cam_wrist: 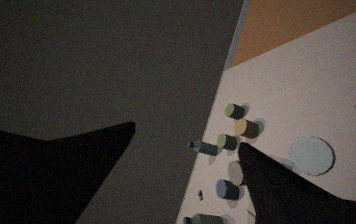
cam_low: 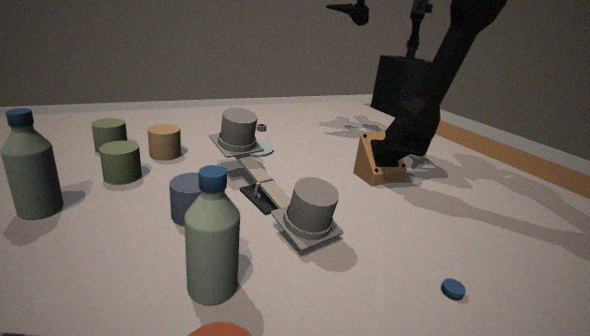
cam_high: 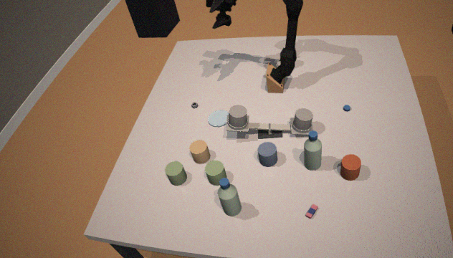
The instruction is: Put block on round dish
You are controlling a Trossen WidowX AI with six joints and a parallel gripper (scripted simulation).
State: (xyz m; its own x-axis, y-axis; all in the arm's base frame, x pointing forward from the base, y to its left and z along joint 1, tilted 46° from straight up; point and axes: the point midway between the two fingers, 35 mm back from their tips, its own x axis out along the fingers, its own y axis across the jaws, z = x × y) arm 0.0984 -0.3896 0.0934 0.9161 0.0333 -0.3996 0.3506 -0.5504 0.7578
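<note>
The teal block is 370 mm to the left of my gripper tip, 370 mm below it and 170 mm ahead of it. The rest, counted from my gripper tip: pale blue round dish 400 mm below, 150 mm ahead; balance 370 mm below, 240 mm to the left, 200 mm ahead; nut 400 mm below, 140 mm to the right, 90 mm ahead.
</note>
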